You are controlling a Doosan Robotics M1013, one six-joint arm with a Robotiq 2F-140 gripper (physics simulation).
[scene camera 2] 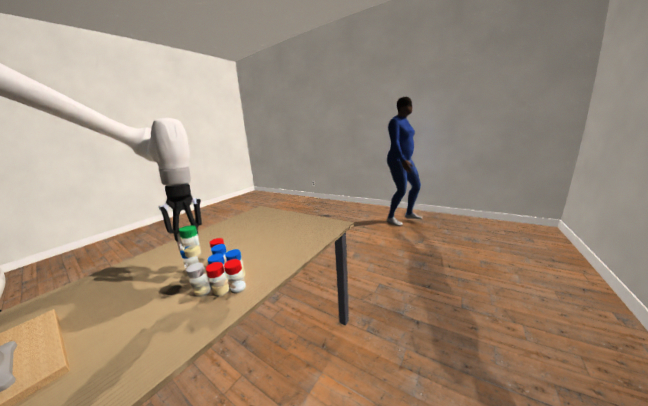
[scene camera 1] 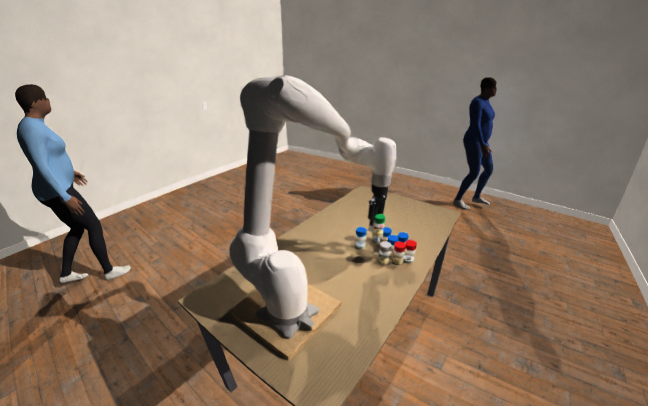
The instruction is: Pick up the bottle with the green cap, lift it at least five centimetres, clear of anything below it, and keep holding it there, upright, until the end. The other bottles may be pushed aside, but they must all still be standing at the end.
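Places are measured from the arm's base along level axes (x ahead, y left, z up), in centimetres.
Pixels of known places: gripper, fingertip midpoint: (scene camera 2: 189, 246) (scene camera 1: 373, 229); arm's base, link origin: (scene camera 1: 287, 313).
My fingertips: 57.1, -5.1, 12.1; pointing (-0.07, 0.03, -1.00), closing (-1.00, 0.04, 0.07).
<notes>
For each thing: its top centre in the pictures, then the offset to it from my fingertips, as dx, dy, dz. Level surfaces: height alone.
- green-capped bottle, top centre: (scene camera 2: 186, 228) (scene camera 1: 379, 216) +0.1, -2.5, +8.0
- grey-capped bottle, top centre: (scene camera 2: 194, 267) (scene camera 1: 385, 244) -3.0, -8.5, -4.2
- blue-capped bottle, top centre: (scene camera 2: 187, 249) (scene camera 1: 361, 229) +1.7, +7.9, -4.2
- table, surface height: dz -14.7
- third red cap, top centre: (scene camera 2: 216, 241) +12.0, +3.4, -4.2
The green-capped bottle (scene camera 1: 379, 232) (scene camera 2: 190, 245) is upright and raised, its cap well above the other caps. My gripper (scene camera 1: 377, 220) (scene camera 2: 187, 233) points down and is shut on this bottle near its top. The fingers are partly hidden behind it. The bottle's base overlaps bottles behind it in both views, so the exact gap below is hard to read. A grey-capped bottle (scene camera 1: 385, 253) (scene camera 2: 198, 280) stands in front, beside two red-capped bottles (scene camera 1: 399, 253) (scene camera 1: 410, 251) (scene camera 2: 218, 279) (scene camera 2: 235, 276).
A blue-capped bottle (scene camera 1: 361, 238) stands to the left on the table (scene camera 1: 320, 260) (scene camera 2: 125, 310); several more blue caps stand behind the front row. A third red cap (scene camera 2: 216, 242) shows at the back. One person (scene camera 1: 45, 155) stands left, another (scene camera 1: 481, 135) (scene camera 2: 401, 145) beyond the table.
</notes>
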